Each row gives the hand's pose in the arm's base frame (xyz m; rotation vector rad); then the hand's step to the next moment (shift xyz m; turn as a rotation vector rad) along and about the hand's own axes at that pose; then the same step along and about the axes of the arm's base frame.
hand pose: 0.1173 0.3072 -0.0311 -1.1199 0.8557 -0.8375
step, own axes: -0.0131 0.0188 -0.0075 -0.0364 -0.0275 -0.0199
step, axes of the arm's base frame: -0.0099 0.0129 -0.0178 -0.0370 0.0184 0.0278
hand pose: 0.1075 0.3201 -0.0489 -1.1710 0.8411 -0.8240
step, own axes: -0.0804 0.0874 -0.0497 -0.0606 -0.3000 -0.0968
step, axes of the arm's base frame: -0.0712 0.0663 -0.0843 -0.1446 -0.0449 0.2830
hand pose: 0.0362 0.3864 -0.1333 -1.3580 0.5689 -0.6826
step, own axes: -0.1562 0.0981 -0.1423 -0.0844 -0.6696 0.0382
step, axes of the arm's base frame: -0.1985 0.0246 -0.1194 -0.1049 0.0358 0.6668
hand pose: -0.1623 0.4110 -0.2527 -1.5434 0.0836 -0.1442
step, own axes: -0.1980 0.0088 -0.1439 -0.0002 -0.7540 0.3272
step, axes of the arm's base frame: -0.2162 -0.1134 -0.0199 0.0167 0.3076 0.7620
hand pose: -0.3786 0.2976 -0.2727 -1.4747 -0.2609 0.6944
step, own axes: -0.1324 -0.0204 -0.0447 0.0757 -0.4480 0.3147
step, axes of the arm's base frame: -0.0729 -0.1112 0.0475 0.0015 0.3246 0.4473
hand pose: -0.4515 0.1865 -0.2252 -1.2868 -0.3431 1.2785
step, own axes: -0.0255 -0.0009 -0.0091 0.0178 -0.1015 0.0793
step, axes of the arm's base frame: -0.0012 -0.0256 0.0088 -0.0058 0.0781 0.1038
